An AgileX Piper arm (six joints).
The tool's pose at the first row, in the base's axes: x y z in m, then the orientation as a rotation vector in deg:
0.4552 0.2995 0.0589 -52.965 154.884 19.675
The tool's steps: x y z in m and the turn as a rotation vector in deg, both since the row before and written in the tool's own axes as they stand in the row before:
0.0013 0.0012 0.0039 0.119 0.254 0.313
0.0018 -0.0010 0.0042 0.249 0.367 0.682
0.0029 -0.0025 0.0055 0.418 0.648 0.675
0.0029 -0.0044 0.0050 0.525 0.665 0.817
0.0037 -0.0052 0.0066 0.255 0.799 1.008
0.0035 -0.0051 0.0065 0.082 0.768 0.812
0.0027 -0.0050 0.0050 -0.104 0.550 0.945
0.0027 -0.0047 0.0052 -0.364 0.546 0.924
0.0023 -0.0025 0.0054 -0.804 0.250 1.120
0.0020 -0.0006 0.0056 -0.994 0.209 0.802
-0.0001 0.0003 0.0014 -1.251 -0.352 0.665
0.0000 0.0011 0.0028 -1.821 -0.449 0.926
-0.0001 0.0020 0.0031 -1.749 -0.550 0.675
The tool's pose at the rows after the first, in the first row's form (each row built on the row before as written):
0.4541 0.3009 0.0550 -52.624 155.278 19.479
0.4540 0.3004 0.0504 -51.802 155.965 19.134
0.4542 0.2985 0.0440 -51.053 156.885 18.447
0.4554 0.2949 0.0378 -50.084 157.880 17.625
0.4566 0.2905 0.0298 -48.963 159.111 17.163
0.4577 0.2862 0.0220 -48.126 160.221 16.919
0.4590 0.2820 0.0159 -47.054 161.207 17.032
0.4600 0.2780 0.0096 -46.053 162.193 17.516
0.4601 0.2761 0.0035 -44.743 163.020 18.759
0.4593 0.2761 -0.0024 -43.885 163.649 20.251
0.4594 0.2768 -0.0037 -43.036 163.680 22.259
0.4591 0.2785 -0.0061 -41.872 163.720 25.157
0.4585 0.2812 -0.0085 -40.990 163.495 27.934

